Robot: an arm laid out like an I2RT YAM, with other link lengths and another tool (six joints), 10 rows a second.
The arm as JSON. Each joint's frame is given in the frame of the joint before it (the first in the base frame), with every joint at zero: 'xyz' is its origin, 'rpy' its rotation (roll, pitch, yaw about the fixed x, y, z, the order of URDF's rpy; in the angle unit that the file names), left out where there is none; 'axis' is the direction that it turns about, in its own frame. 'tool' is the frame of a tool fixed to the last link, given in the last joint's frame.
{
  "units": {
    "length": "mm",
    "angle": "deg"
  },
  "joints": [
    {
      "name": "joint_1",
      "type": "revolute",
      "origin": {
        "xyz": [
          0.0,
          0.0,
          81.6
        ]
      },
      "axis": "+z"
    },
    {
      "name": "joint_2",
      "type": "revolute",
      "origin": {
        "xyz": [
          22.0,
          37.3,
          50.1
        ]
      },
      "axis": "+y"
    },
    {
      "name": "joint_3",
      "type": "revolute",
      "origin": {
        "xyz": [
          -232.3,
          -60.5,
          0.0
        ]
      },
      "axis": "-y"
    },
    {
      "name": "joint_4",
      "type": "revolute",
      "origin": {
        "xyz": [
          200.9,
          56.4,
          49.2
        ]
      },
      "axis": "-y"
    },
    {
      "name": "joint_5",
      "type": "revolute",
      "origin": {
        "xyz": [
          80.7,
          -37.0,
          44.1
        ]
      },
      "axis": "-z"
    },
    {
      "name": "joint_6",
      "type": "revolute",
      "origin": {
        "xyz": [
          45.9,
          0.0,
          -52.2
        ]
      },
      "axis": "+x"
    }
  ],
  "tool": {
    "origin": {
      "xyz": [
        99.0,
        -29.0,
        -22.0
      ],
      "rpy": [
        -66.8,
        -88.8,
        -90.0
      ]
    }
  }
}
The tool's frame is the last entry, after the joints.
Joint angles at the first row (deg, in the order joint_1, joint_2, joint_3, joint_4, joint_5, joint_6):
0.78 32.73 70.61 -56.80 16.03 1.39
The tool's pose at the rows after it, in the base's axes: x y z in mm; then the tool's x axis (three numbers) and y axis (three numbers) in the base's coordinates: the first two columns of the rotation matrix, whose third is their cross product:
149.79 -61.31 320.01 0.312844 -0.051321 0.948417 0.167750 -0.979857 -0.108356
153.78 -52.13 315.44 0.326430 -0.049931 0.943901 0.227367 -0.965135 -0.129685
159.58 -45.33 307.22 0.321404 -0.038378 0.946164 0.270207 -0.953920 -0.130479
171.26 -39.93 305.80 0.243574 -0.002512 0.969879 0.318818 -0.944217 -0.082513
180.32 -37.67 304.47 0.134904 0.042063 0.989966 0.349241 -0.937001 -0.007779
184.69 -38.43 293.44 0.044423 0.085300 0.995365 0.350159 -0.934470 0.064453
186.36 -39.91 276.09 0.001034 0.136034 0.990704 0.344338 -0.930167 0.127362
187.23 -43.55 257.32 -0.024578 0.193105 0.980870 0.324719 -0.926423 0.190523
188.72 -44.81 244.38 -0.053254 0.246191 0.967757 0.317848 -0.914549 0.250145
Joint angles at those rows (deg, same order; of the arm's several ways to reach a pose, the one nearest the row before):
0.77 32.73 70.61 -56.82 12.77 2.07
1.11 32.73 70.00 -56.82 9.33 2.07
3.00 31.38 66.52 -54.26 8.71 2.00
4.86 28.14 59.98 -46.08 8.68 0.14
5.20 23.29 51.66 -36.08 8.04 -2.92
5.15 17.23 42.00 -27.09 8.04 -5.89
4.80 11.75 33.78 -21.67 7.84 -9.06
3.94 6.37 26.26 -17.67 7.83 -12.51
2.76 1.85 20.45 -14.48 6.50 -15.68

